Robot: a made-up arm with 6 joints.
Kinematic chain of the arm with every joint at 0, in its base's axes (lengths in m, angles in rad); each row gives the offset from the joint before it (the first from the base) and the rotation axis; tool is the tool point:
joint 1: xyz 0 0 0.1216 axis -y
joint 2: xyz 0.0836 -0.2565 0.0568 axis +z
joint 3: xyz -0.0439 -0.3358 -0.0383 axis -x
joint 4: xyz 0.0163 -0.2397 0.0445 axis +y
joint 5: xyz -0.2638 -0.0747 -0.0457 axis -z
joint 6: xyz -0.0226 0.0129 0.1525 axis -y
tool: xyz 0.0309 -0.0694 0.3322
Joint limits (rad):
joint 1: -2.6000..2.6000
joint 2: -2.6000..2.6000
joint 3: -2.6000..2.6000
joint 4: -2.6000..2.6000
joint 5: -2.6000..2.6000
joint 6: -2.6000..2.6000
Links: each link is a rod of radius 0.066 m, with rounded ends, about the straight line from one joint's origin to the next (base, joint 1, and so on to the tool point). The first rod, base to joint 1, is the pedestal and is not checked.
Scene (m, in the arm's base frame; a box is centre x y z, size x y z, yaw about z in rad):
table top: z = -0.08
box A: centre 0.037 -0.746 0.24 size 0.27 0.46 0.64 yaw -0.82
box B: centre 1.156 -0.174 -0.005 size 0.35 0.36 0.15 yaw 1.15
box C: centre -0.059 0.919 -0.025 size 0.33 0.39 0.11 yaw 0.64
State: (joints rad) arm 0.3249 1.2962 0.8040 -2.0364 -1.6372 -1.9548
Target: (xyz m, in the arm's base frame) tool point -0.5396 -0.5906 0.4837
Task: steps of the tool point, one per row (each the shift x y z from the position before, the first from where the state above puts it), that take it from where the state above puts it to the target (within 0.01 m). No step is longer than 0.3 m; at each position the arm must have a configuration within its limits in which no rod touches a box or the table.
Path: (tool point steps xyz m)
1: -0.0053 0.1875 0.0395
2: -0.0859 0.1835 0.0343
3: -0.1582 0.1437 0.0155
4: 0.0246 -0.0625 0.1364
5: -0.0465 -0.0909 0.1552
6: -0.1245 -0.1168 0.1322
7: -0.1856 -0.1367 0.0674
8: -0.2088 -0.1472 -0.0256
9: -0.1828 -0.1466 -0.1239
10: -0.1106 -0.1341 -0.2003

